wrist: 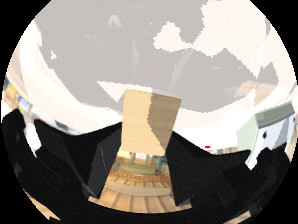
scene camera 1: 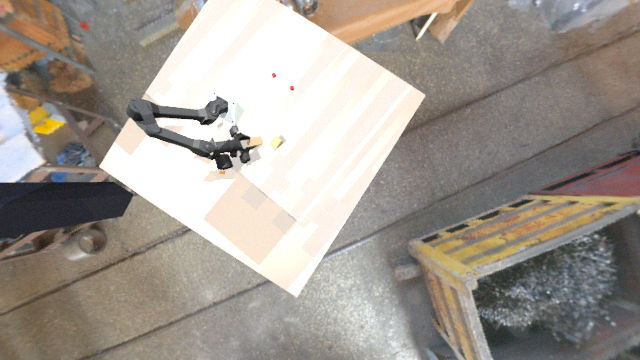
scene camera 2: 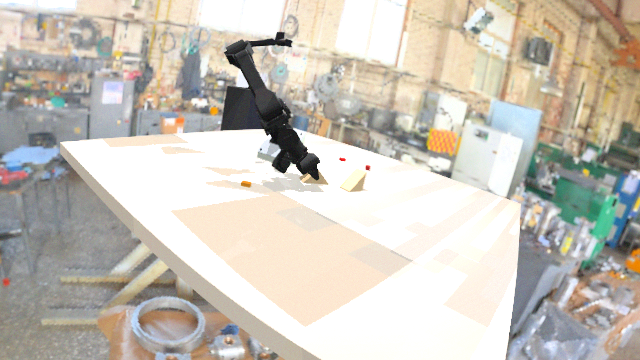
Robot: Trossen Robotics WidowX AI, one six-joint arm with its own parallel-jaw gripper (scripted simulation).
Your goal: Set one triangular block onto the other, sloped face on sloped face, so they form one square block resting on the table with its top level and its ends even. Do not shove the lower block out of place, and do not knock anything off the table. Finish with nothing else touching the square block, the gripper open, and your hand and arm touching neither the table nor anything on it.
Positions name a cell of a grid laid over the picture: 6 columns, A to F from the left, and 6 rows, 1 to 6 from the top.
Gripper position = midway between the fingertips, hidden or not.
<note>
I see my gripper (scene camera 2: C3) and a tan triangular block (wrist: D4).
My gripper is seen too in the wrist view (wrist: C4).
</note>
